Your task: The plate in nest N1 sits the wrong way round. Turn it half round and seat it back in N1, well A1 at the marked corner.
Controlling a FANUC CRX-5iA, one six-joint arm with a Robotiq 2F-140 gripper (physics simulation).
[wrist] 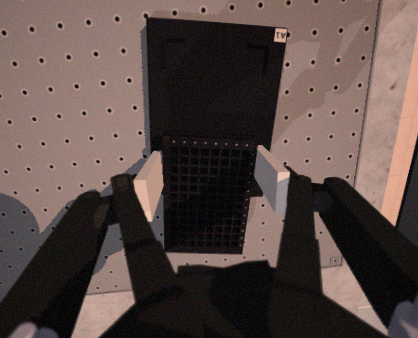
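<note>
The black well plate [207, 195] stands between the two pale finger pads of my gripper [208, 163], which is shut on its long sides. Small light dots run along the plate's far edge and its right edge. The black nest block [215, 90] lies beyond the plate, and the plate covers its near part in this view. A white A1 label [280, 35] sits at the block's far right corner and reads upside down. Thin corner marks show on the block's top. Whether this block is N1 does not show. The plate's own A1 well cannot be made out.
A light board [90, 70] with rows of dark holes lies under the block. Its right edge runs down the view, with a pale surface [387, 90] and an orange strip [402, 135] beyond. Shadows fall on the board at the left and upper right.
</note>
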